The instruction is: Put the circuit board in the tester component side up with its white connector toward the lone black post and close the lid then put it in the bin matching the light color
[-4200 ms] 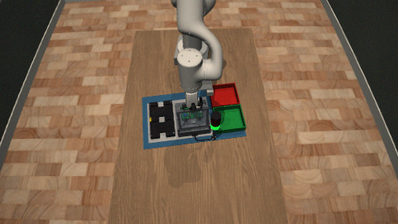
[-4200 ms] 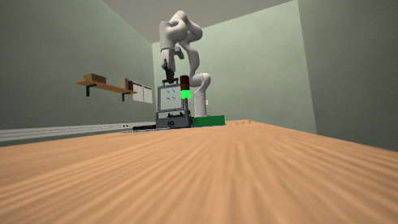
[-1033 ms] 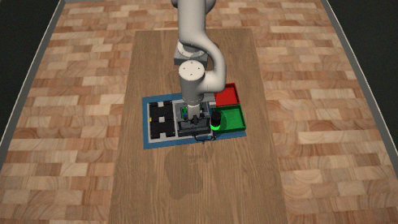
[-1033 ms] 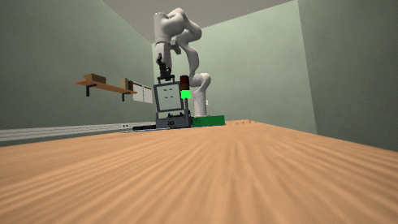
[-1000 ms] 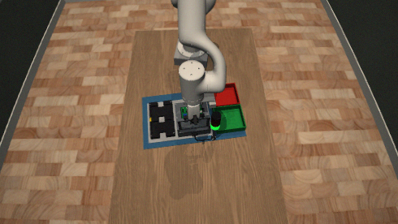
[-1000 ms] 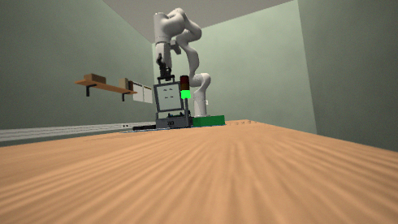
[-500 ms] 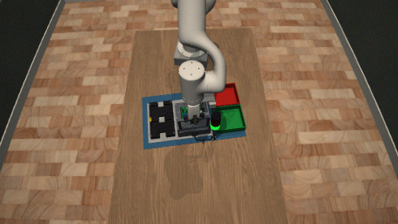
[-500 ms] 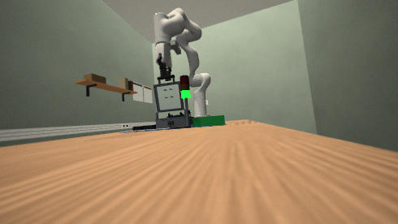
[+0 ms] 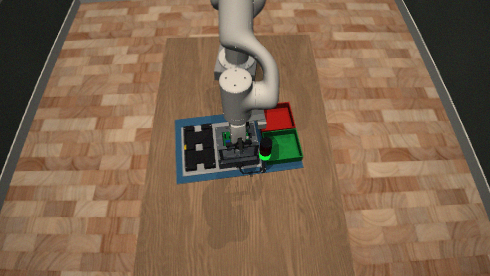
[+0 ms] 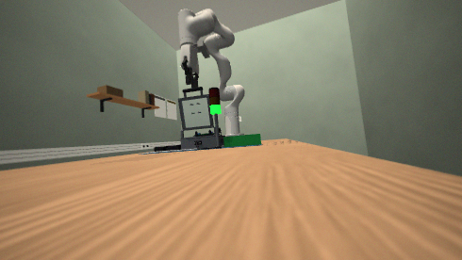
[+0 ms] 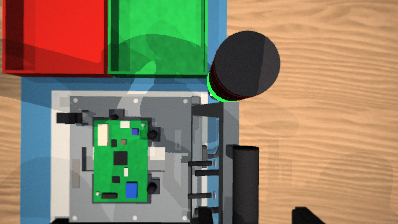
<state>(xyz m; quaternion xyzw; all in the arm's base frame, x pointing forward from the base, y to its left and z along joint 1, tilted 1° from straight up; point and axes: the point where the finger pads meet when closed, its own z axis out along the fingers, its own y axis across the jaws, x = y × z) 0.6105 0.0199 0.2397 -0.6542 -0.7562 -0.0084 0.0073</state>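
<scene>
My gripper is now 13 cm past the green circuit board, 2 cm to the left of it and 23 cm above it. Round my hand: dark nest: 13 cm behind, 1 cm to the right, 23 cm below; then tester lid: 2 cm behind, 12 cm below; then green bin: 11 cm behind, 19 cm to the left, 29 cm below.
</scene>
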